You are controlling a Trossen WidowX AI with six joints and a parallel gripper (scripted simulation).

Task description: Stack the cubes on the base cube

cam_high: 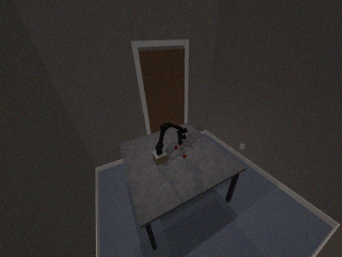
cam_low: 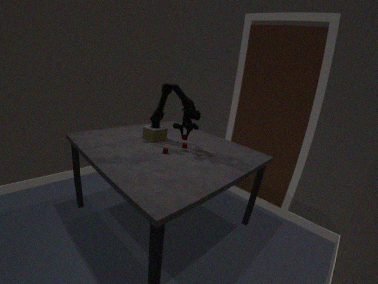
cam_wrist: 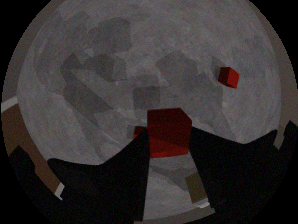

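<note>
Right now the red cube is 15 cm to the right of my gripper tip, 9 cm below it and 6 cm behind it.
</note>
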